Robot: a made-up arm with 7 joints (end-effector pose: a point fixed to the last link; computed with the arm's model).
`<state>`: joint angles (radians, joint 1 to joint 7).
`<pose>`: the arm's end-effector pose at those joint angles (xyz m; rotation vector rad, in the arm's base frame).
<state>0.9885 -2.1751 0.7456 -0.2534 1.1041 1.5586 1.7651</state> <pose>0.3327 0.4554 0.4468 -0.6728 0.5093 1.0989</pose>
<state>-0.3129 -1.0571 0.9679 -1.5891 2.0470 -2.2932 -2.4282</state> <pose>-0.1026 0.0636 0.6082 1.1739 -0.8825 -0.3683</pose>
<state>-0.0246 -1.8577 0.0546 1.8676 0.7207 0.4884 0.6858</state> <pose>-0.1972 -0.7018 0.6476 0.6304 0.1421 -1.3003</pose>
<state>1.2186 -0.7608 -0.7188 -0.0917 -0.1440 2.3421 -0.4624</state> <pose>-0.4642 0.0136 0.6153 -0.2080 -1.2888 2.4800</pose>
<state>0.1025 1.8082 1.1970 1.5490 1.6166 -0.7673 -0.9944</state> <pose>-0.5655 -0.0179 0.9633 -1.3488 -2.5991 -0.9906</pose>
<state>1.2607 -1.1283 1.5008 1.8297 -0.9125 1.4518 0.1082</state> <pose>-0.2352 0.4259 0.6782 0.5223 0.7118 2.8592</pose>
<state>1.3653 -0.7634 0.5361 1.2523 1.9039 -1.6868 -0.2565</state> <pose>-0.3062 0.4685 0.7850 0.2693 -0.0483 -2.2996</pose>
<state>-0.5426 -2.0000 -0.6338 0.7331 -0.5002 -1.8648 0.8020</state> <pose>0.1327 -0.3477 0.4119 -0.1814 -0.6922 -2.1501</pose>
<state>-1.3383 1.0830 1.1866 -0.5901 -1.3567 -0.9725 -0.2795</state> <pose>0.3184 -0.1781 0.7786 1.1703 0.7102 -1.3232</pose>
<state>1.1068 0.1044 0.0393 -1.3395 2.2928 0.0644 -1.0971</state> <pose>-0.2118 0.2968 0.4973 1.4253 1.9852 -1.7399</pose>
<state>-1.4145 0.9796 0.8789 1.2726 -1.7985 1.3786 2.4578</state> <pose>0.1863 -0.1853 0.8382 -0.2105 0.7649 1.8551</pose>
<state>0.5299 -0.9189 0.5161 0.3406 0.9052 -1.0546 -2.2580</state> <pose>-0.3391 -0.1068 0.5719 -1.1587 0.3270 -1.1384</pose>
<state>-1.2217 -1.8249 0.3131 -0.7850 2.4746 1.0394 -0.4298</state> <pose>-0.2322 -0.3986 0.6551 1.8713 -2.4370 0.5789</pose>
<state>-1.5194 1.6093 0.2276 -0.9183 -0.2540 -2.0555 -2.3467</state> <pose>0.3042 -0.2082 0.9709 -0.2078 1.3761 -1.7863</pose>
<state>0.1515 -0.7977 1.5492 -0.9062 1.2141 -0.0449 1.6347</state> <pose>0.3185 -0.1267 0.5854 -2.3457 0.7342 -1.2970</pose>
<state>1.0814 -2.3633 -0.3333 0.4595 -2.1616 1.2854 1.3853</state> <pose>-0.1543 0.0956 0.7340 1.9982 -1.2138 1.9243</pose>
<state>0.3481 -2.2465 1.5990 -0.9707 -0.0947 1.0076 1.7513</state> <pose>0.1870 -0.1449 0.6415 -0.6027 1.6163 -0.8050</pose>
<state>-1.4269 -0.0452 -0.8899 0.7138 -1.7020 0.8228 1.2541</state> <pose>0.2016 -0.0751 0.8907 -0.3624 2.1515 0.8240</pose>
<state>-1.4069 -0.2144 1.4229 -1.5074 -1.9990 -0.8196 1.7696</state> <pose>0.0630 -0.0726 0.5080 1.8056 1.1423 -1.6749</pose>
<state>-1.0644 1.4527 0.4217 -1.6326 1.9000 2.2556 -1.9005</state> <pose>0.3059 -0.5008 0.7945 1.1859 -1.2703 2.4713</pose>
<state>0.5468 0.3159 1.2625 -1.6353 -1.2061 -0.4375 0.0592</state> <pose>-0.1057 0.0874 0.6539 -0.5055 -0.8097 2.3142</pose>
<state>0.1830 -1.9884 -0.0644 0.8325 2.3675 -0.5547 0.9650</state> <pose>-0.4290 -0.1751 0.4079 1.9711 0.3486 -2.2631</pose>
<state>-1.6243 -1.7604 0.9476 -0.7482 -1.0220 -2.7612 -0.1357</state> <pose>0.0282 -0.0016 0.5725 0.3651 2.5118 -1.5752</pose>
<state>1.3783 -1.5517 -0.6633 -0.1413 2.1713 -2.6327 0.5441</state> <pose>-0.2826 0.2350 0.7054 2.5919 -1.0188 0.6651</pose>
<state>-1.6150 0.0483 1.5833 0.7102 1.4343 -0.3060 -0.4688</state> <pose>0.7174 -0.3124 0.5737 1.1459 -0.3082 0.1169</pose>
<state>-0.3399 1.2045 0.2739 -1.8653 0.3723 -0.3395 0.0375</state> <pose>0.1274 -0.0870 0.5468 0.5897 0.7308 0.9194</pose>
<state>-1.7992 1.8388 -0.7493 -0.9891 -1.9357 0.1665 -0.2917</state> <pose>0.0231 -0.1253 0.6223 -1.4851 -0.3310 2.4228</pose>
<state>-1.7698 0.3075 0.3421 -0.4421 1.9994 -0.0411 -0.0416</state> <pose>0.6453 -0.2420 0.6657 0.3891 0.5900 -0.0529</pose>
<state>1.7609 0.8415 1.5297 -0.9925 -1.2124 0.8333 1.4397</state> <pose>0.0835 0.1812 0.7424 0.8991 0.3432 0.6536</pose>
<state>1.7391 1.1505 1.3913 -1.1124 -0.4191 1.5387 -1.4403</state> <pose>0.0438 -0.0815 0.8988 -1.2309 0.1550 -1.8115</pose>
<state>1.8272 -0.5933 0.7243 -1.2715 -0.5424 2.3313 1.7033</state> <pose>-0.0124 -0.1216 0.6457 -0.8714 2.3373 -0.4424</pose>
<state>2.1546 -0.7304 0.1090 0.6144 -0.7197 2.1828 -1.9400</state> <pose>-0.2828 0.4245 0.8385 -0.2705 -1.4700 1.4232</pose>
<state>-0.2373 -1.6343 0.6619 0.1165 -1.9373 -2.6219 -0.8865</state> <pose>-0.1135 -0.1503 0.5302 1.4538 1.4607 -1.6071</pose>
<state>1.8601 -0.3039 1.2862 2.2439 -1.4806 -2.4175 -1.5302</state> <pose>0.2331 0.4939 0.7453 0.1614 0.8441 0.1995</pose>
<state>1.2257 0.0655 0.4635 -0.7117 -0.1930 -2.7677 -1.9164</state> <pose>-0.3417 0.0255 0.6386 -1.2143 -1.5086 1.2554</pose>
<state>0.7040 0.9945 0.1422 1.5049 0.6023 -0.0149 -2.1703</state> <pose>0.0768 0.4284 1.1413 1.3819 -0.2353 0.4338</pose>
